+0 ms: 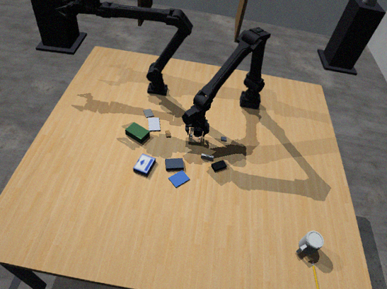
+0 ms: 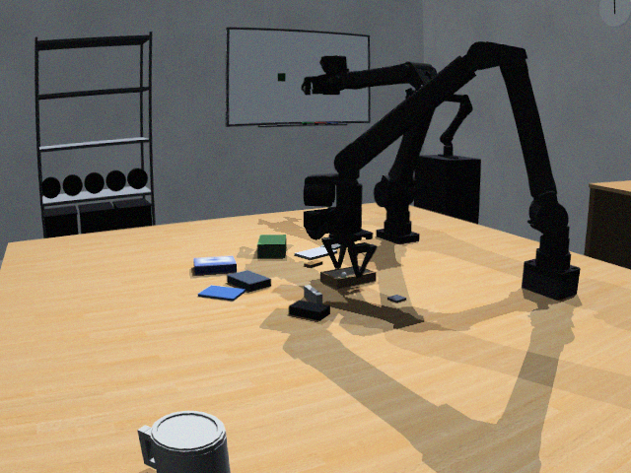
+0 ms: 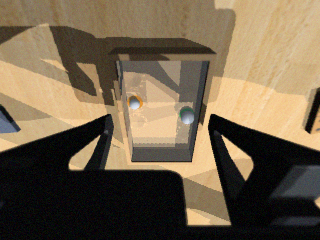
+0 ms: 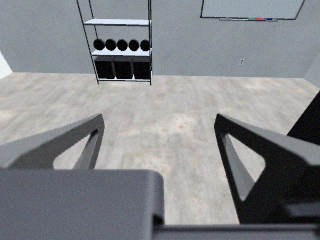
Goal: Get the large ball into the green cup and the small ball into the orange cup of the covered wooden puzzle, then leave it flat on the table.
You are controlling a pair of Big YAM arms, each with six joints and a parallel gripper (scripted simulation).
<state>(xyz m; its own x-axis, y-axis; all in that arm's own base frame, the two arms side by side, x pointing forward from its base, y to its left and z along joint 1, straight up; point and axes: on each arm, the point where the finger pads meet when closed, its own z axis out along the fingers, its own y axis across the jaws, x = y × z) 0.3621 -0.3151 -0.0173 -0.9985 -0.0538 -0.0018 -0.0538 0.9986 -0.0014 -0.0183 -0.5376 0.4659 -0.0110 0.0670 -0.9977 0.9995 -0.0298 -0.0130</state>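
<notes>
My left gripper is now 2 cm above the covered wooden puzzle. Round my left hand: white card: 5 cm behind, 24 cm to the right, 3 cm below; then blue tile: 29 cm ahead, 6 cm to the right, 3 cm below; then black box: 18 cm ahead, 14 cm to the left, 2 cm below.
</notes>
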